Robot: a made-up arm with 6 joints. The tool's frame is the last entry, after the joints.
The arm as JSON. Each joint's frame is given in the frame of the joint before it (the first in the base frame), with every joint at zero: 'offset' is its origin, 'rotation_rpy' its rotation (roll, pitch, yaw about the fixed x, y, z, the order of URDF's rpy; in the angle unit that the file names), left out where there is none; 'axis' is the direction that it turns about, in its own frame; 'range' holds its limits. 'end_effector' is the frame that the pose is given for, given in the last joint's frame.
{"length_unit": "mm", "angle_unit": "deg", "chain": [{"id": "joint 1", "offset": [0.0, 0.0, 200.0], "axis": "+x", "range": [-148.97, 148.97]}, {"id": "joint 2", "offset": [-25.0, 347.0, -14.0], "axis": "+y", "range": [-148.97, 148.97]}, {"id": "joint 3", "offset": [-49.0, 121.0, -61.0], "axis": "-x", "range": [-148.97, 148.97]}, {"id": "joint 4", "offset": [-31.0, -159.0, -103.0], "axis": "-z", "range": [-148.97, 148.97]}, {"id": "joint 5", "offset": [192.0, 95.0, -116.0], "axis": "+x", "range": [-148.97, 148.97]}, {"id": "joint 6", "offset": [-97.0, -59.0, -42.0], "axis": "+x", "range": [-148.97, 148.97]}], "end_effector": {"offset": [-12.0, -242.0, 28.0]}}
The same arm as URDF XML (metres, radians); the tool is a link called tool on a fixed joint. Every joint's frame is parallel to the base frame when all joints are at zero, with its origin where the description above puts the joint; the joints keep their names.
<robot name="arm">
<joint name="tool_fixed" type="fixed"><parent link="link6"/><child link="tool"/><origin xyz="-0.012 -0.242 0.028"/></joint>
<joint name="joint 6" type="revolute"><parent link="link5"/><child link="link6"/><origin xyz="-0.097 -0.059 -0.042"/><axis xyz="1 0 0"/><limit lower="-2.6" upper="2.6"/></joint>
<joint name="joint 5" type="revolute"><parent link="link4"/><child link="link5"/><origin xyz="0.192 0.095 -0.116"/><axis xyz="1 0 0"/><limit lower="-2.6" upper="2.6"/></joint>
<joint name="joint 4" type="revolute"><parent link="link3"/><child link="link4"/><origin xyz="-0.031 -0.159 -0.103"/><axis xyz="0 0 -1"/><limit lower="-2.6" upper="2.6"/></joint>
<joint name="joint 3" type="revolute"><parent link="link2"/><child link="link3"/><origin xyz="-0.049 0.121 -0.061"/><axis xyz="-1 0 0"/><limit lower="-2.6" upper="2.6"/></joint>
<joint name="joint 2" type="revolute"><parent link="link1"/><child link="link2"/><origin xyz="-0.025 0.347 -0.014"/><axis xyz="0 1 0"/><limit lower="-2.6" upper="2.6"/></joint>
<joint name="joint 1" type="revolute"><parent link="base_link"/><child link="link1"/><origin xyz="0 0 0.2"/><axis xyz="1 0 0"/><limit lower="-2.6" upper="2.6"/></joint>
<link name="base_link"/>
<link name="link1"/>
<link name="link2"/>
<link name="link3"/>
<link name="link4"/>
<link name="link5"/>
<link name="link6"/>
<link name="tool"/>
</robot>

